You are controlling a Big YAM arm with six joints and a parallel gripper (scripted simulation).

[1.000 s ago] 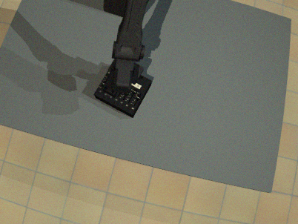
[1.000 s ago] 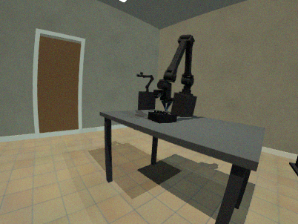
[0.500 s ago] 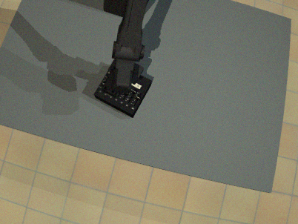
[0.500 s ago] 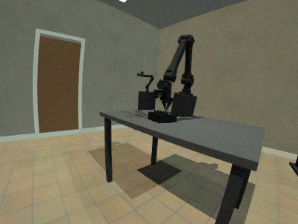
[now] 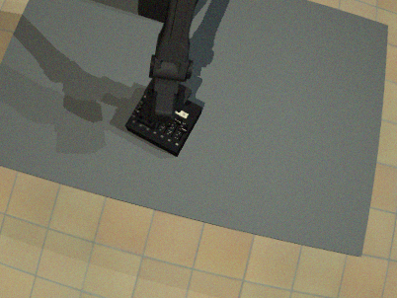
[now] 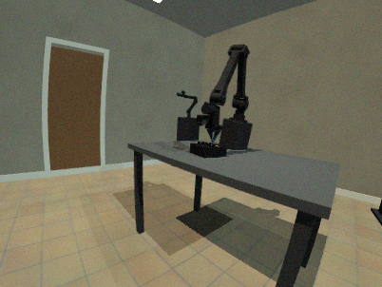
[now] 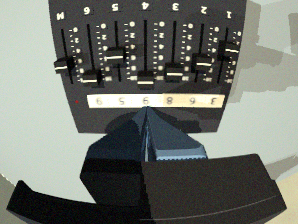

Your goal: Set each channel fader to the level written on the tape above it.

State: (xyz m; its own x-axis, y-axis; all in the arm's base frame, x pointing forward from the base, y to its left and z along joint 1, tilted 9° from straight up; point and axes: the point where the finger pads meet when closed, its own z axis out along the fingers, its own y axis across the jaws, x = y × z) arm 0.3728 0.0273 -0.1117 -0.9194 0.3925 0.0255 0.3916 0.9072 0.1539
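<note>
Right now my hand is 20 mm short of the fader cap 4, 20 mm above it and 10 mm to the left of it. The rest, counted from my hand: fader cap 1: 80 mm to the right, 30 mm ahead, 20 mm below; master fader cap: 60 mm ahead, 50 mm to the left, 20 mm below; fader cap 5: 50 mm ahead, 20 mm below.
</note>
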